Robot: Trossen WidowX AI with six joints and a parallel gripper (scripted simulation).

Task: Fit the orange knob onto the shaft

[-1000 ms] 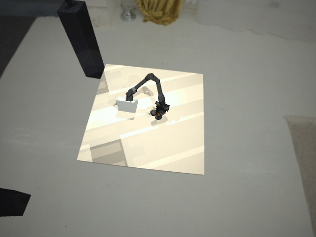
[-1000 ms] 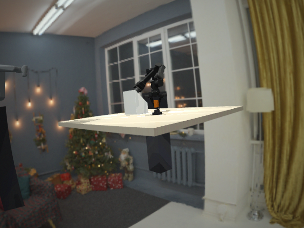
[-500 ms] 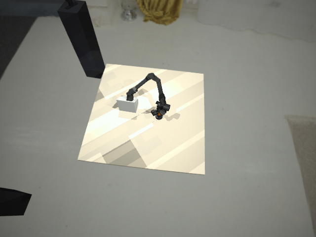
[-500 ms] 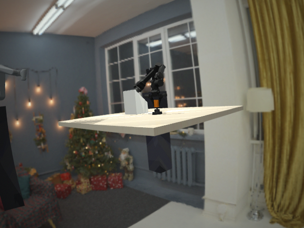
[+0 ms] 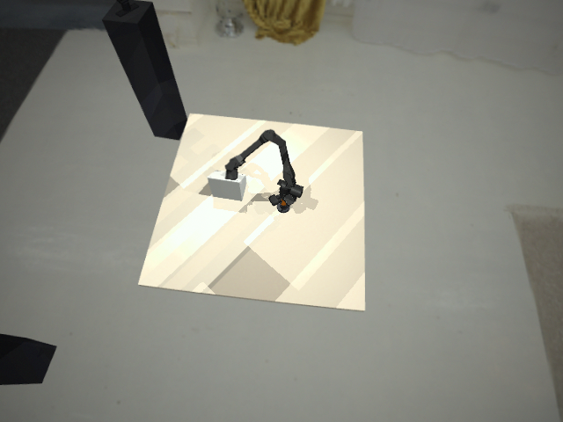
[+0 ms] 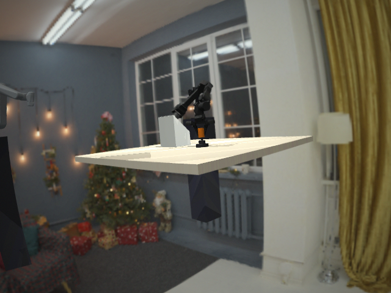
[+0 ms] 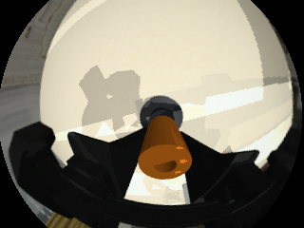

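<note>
Now: the orange knob 2 cm above my gripper tip. The rest, counted from my gripper tip: dark round pedestal 4 cm below.
</note>
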